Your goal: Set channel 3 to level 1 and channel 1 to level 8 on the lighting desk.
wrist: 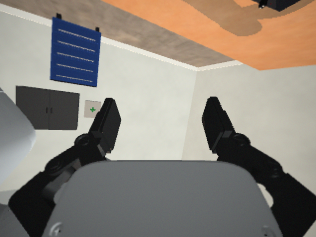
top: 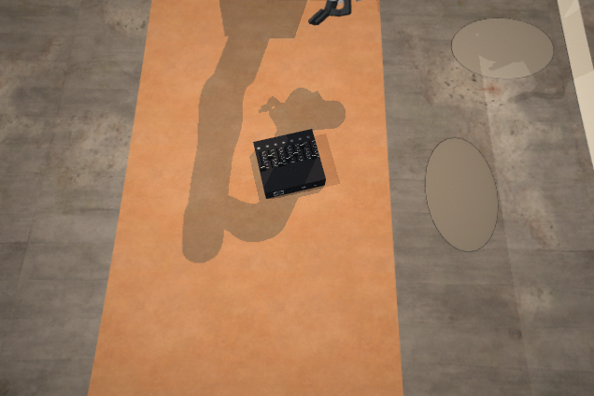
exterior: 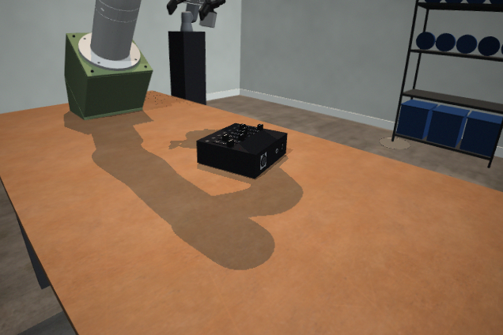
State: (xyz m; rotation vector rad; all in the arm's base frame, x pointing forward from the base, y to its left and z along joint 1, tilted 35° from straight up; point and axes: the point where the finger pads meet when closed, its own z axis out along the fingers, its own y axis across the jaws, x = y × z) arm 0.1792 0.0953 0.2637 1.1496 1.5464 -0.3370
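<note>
Right now the channel 1 cap is 26 cm below my hand, 25 cm ahead of it and 3 cm to the left of it. From my hand the other things lie so: channel 2 cap: 26 cm below, 22 cm ahead; channel 3 cap: 26 cm below, 24 cm ahead, 2 cm to the right.
</note>
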